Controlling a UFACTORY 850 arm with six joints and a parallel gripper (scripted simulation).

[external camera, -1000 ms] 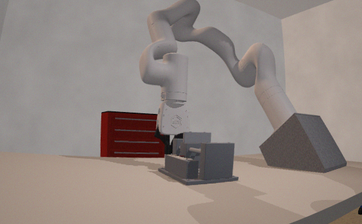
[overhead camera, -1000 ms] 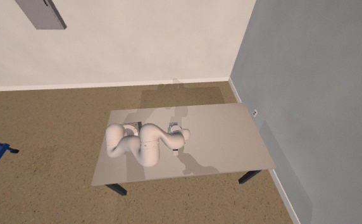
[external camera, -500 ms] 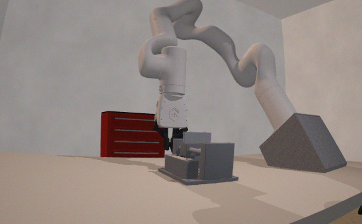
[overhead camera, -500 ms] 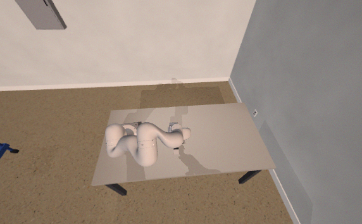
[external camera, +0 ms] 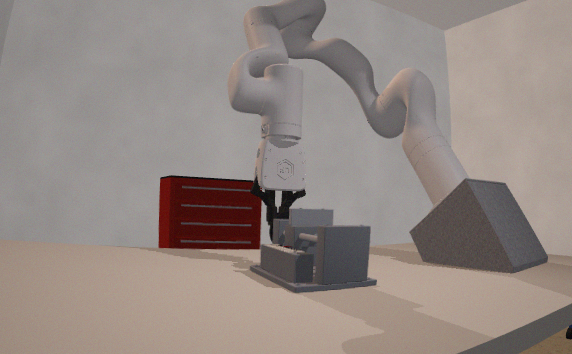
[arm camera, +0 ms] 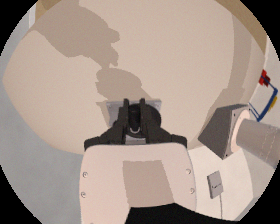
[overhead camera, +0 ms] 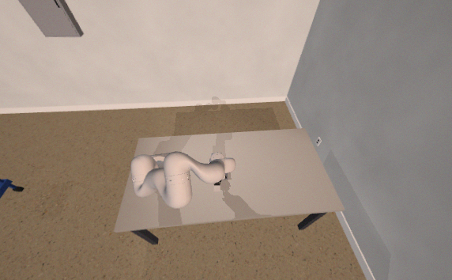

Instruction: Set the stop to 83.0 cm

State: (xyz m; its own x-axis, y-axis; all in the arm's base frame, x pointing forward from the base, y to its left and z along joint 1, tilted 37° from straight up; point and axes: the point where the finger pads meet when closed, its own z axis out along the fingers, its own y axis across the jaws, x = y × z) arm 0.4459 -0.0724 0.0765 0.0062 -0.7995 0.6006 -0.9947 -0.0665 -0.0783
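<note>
Right now the handwheel is 2 cm to the left of my hand and 1 cm below it.
</note>
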